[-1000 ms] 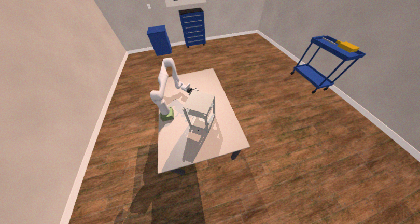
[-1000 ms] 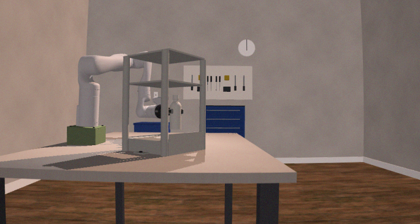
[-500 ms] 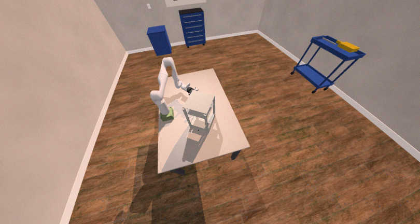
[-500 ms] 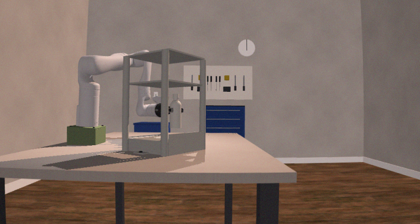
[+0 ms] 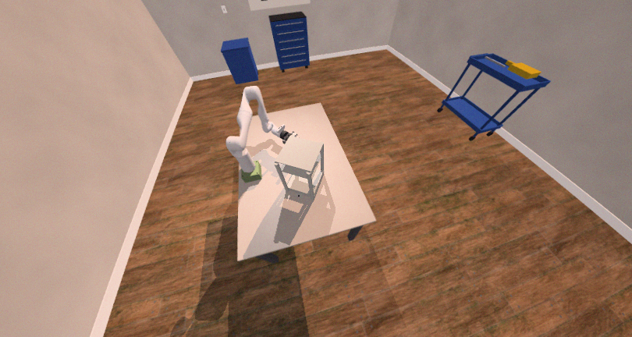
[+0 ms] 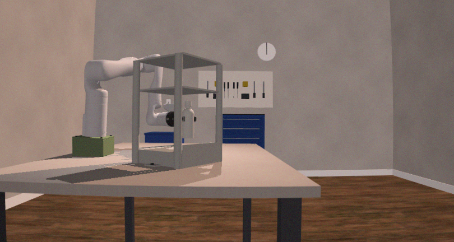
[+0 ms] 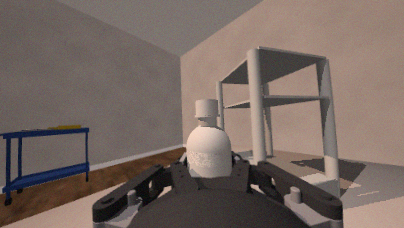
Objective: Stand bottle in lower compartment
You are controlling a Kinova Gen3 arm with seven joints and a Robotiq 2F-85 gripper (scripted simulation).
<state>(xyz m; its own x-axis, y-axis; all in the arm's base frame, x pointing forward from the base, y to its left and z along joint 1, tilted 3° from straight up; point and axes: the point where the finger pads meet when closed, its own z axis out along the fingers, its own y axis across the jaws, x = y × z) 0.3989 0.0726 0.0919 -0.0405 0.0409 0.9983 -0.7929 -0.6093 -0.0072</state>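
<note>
My hand is 29 cm to the left of the grey shelving unit, 2 cm below it and 2 cm past it. The rest, counted from my hand: white bottle (2 cm above).
</note>
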